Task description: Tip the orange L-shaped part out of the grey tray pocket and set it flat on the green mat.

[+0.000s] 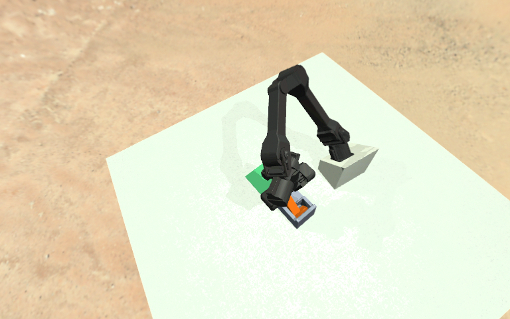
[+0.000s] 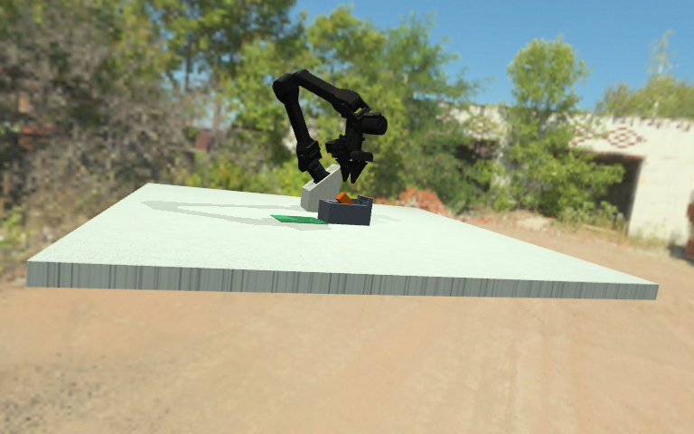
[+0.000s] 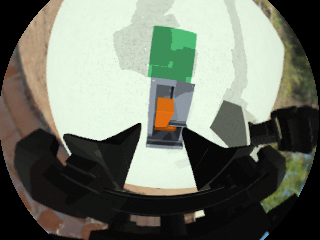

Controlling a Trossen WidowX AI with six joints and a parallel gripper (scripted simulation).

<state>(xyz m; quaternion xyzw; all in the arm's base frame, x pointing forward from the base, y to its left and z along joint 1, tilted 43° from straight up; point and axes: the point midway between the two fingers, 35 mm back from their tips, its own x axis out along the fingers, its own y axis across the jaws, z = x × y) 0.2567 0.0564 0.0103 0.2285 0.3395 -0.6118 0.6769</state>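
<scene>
The orange L-shaped part is 9 cm below my gripper tip, 3 cm to the left of it and 3 cm behind it. Also, from my gripper tip: green mat: 15 cm to the right, 15 cm below, 1 cm ahead.
</scene>
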